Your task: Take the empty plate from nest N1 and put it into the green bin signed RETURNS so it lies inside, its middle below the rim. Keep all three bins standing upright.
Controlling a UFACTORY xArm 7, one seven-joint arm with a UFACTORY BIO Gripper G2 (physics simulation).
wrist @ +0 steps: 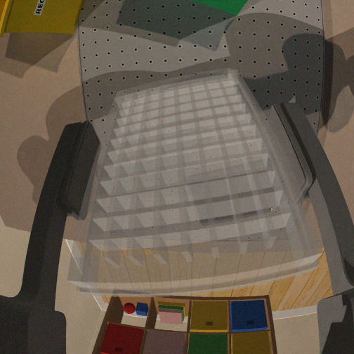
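A clear, see-through plate with a grid of square wells (185, 165) fills the middle of the wrist view. My gripper (192, 165) is shut on the plate, with one dark finger along its left side and the other along its right side. Through the plate I see perforated board and wooden floor below. A green bin (222, 5) shows at the top edge; most of it is outside the view, and its sign does not show.
A yellow bin (47, 17) with part of a label stands at the top left. A perforated grey board (150, 55) lies on the brownish table top (30, 200). Beyond the table edge at the bottom is a shelf unit (188, 315) with coloured boxes.
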